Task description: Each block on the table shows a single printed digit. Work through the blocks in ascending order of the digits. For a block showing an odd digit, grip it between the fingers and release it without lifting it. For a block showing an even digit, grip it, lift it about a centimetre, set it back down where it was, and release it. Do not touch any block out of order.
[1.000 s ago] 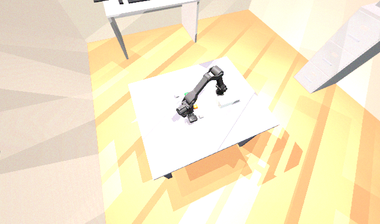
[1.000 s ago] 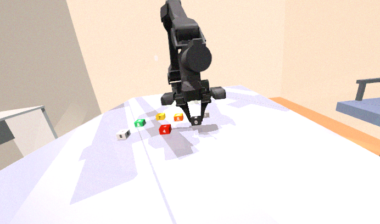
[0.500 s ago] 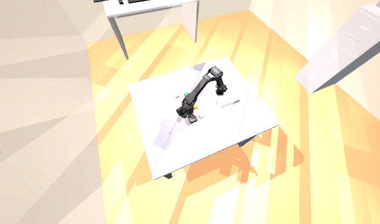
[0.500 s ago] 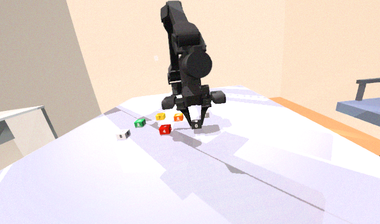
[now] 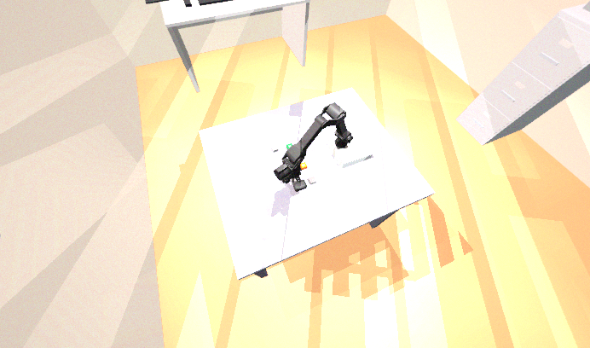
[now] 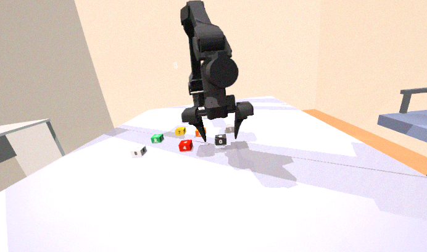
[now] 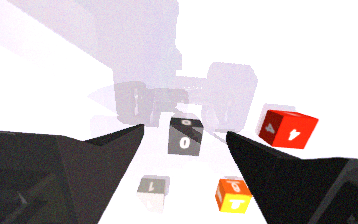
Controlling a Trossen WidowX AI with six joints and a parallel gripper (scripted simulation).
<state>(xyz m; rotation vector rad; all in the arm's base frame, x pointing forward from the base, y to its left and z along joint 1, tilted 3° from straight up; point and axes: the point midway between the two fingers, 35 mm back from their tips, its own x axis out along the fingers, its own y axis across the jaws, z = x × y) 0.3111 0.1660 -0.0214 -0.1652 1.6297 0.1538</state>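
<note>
Right now the dark grey block is 10 mm behind my gripper tip. The rest, counted from my gripper tip: yellow block: 80 mm behind, 170 mm to the right; then red block: 30 mm ahead, 100 mm to the right; then orange block: 70 mm behind, 90 mm to the right.
</note>
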